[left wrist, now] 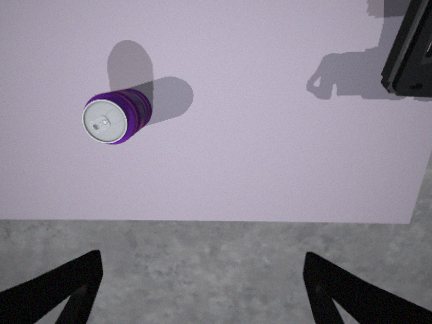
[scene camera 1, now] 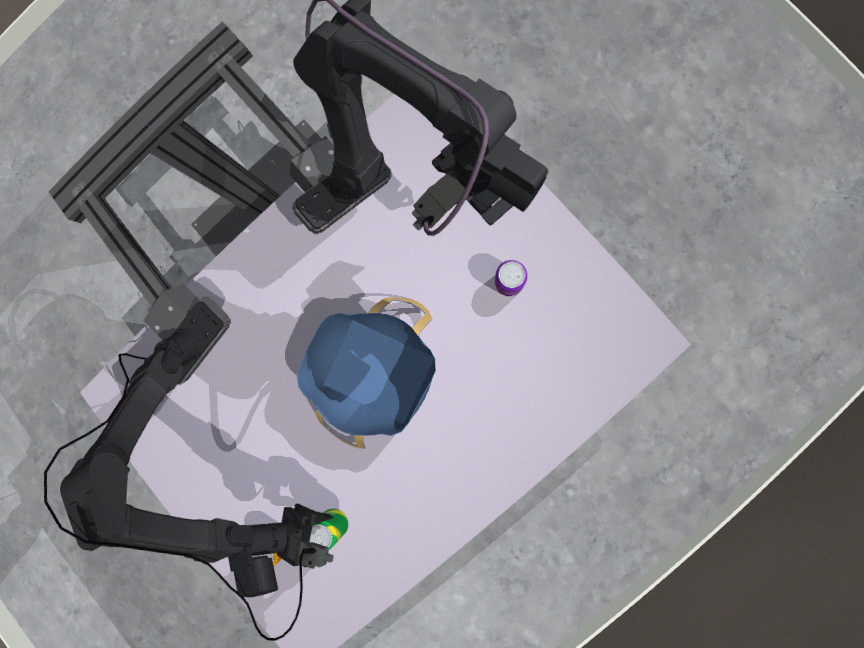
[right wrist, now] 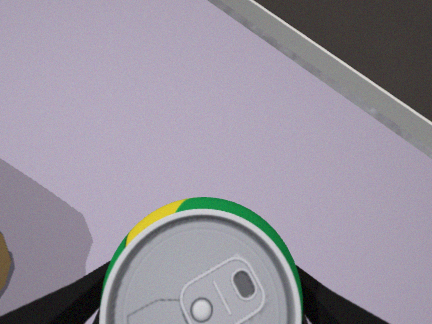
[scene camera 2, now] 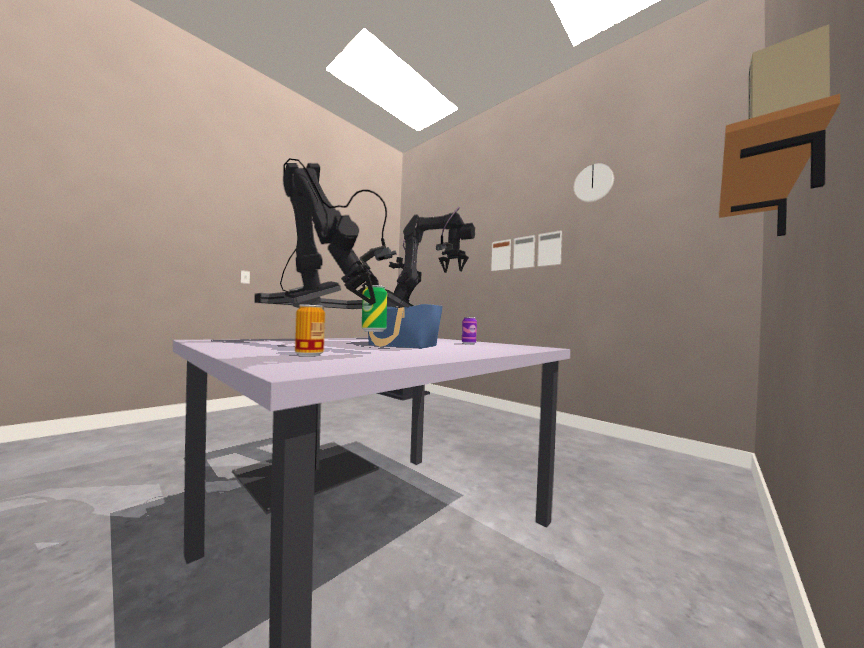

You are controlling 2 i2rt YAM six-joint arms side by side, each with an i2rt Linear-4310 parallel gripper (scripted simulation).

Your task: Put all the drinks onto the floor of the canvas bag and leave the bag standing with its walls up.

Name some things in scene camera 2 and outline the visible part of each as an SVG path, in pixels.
The right gripper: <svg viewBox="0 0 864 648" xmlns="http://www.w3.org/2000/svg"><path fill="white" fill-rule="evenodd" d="M385 246L371 248L360 258L354 252L346 253L337 263L345 275L341 278L346 283L345 287L371 305L376 302L372 285L379 285L379 282L372 271L370 271L371 268L367 261L375 256L374 252L376 250L383 249ZM366 285L369 289L371 297L370 299L362 294Z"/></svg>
An orange can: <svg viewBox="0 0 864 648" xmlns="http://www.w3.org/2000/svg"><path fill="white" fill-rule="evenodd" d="M299 305L300 307L296 311L295 353L299 356L320 356L324 352L325 312L322 309L323 306Z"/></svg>
